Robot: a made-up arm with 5 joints.
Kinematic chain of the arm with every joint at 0, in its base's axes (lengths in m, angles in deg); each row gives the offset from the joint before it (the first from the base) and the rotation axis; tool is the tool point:
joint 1: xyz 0 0 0.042 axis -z
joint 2: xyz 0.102 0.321 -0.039 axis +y
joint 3: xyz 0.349 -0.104 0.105 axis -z
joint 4: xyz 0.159 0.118 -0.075 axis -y
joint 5: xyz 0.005 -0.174 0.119 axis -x
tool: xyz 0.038 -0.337 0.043
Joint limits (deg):
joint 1: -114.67..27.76
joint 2: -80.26..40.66
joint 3: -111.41..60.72
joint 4: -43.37..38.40
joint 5: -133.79..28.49
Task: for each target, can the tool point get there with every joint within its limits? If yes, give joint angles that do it. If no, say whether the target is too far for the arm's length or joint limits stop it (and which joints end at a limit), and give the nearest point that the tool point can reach.
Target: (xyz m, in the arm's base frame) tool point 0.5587 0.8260 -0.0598
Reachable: yes | joints -26.70 15.63 -86.70 -34.97 1.74
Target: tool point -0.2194 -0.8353 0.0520
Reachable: no: joint limits stop it (at a limit: joint 1, joint 4) | nearest point 0.1864 -0.4222 0.1399 | short by 0.586 m
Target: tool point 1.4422 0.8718 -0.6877
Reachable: no: too far | nearest point 0.8402 0.5079 -0.3618 | short by 0.775 m
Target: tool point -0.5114 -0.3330 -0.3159
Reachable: no: joint limits stop it (at a limit: joint 1, joint 2, joint 3) | nearest point -0.4976 -0.0428 -0.2352 | short by 0.302 m
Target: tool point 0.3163 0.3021 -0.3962
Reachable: yes | joints -26.71 29.31 26.94 -13.56 -102.64
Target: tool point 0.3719 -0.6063 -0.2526
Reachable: no: joint limits stop it (at a limit: joint 1, joint 2, joint 4) | nearest point 0.4111 -0.5183 -0.2081 | short by 0.106 m
